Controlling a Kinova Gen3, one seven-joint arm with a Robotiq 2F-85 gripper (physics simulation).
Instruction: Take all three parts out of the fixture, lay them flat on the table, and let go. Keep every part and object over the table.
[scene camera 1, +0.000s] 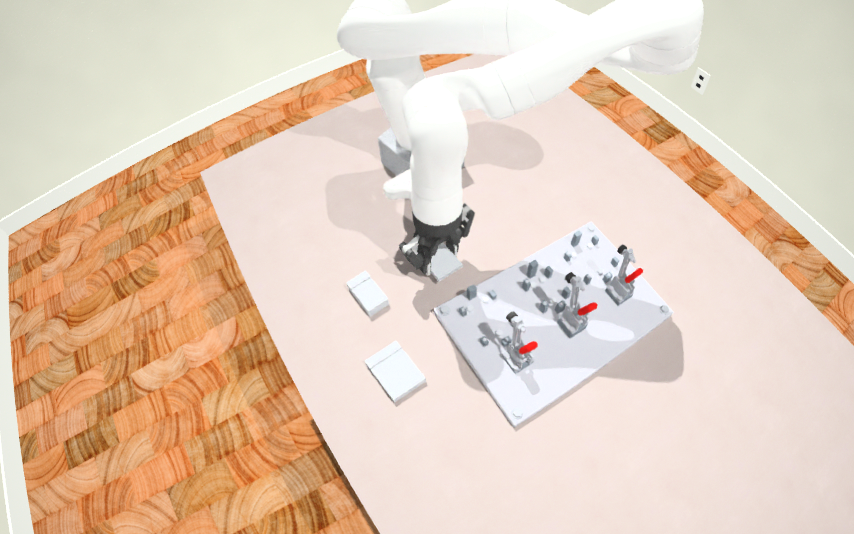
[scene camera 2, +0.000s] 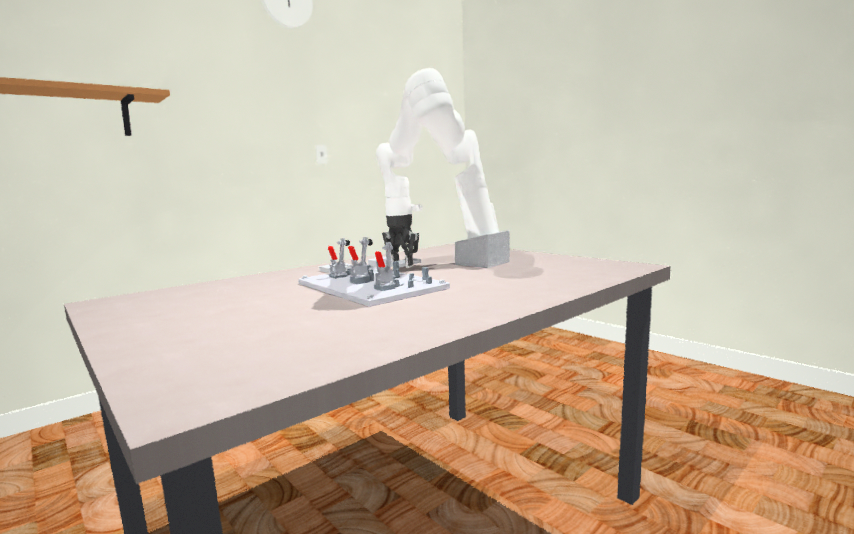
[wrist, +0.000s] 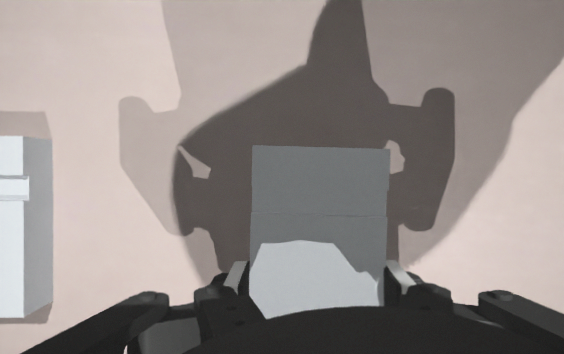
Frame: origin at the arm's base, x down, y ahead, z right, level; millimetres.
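Seen in the pictures: gripper, fingertip midpoint: (scene camera 1: 438, 262) (scene camera 2: 402, 266) (wrist: 314, 284); arm's base, link origin: (scene camera 2: 482, 236).
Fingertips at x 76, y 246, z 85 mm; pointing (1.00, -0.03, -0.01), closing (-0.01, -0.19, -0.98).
Observation:
Pixels of each thing's top centre, then the offset from my fingertips to it. Level surfaces: height alone.
- flat grey block-shaped part, top centre: (wrist: 317, 270) (scene camera 1: 435, 252) (scene camera 2: 404, 260) dy -10, dx -18, dz +2 mm
- table, surface height: dx +10 mm
- smaller pale part, top centre: (scene camera 1: 366, 290) dy -1, dx -10, dz +135 mm
- wider pale part, top centre: (scene camera 1: 394, 369) (scene camera 2: 335, 265) dy +148, dx -5, dz +152 mm
My gripper (scene camera 1: 435, 258) (scene camera 2: 401, 260) (wrist: 314, 284) is shut on a flat grey block-shaped part (scene camera 1: 447, 265) (wrist: 319, 190), with the fingers on its two sides. The part is level and very low over the table (scene camera 1: 478, 478) (scene camera 2: 251, 365); whether it touches is unclear. A smaller pale part (scene camera 1: 369, 295) (wrist: 11, 260) lies flat on the table beside it. A wider pale part (scene camera 1: 396, 374) lies flat nearer the left table edge. The fixture plate (scene camera 1: 527, 403) (scene camera 2: 371, 298) bears pins and holds none of the parts.
Three clamps with red handles, the left (scene camera 1: 518, 346), middle (scene camera 1: 573, 311) and right one (scene camera 1: 621, 283), stand on the fixture with raised arms. The grey robot base block (scene camera 1: 393, 153) (scene camera 2: 483, 249) stands behind my gripper. The table's left edge runs beyond the two lying parts.

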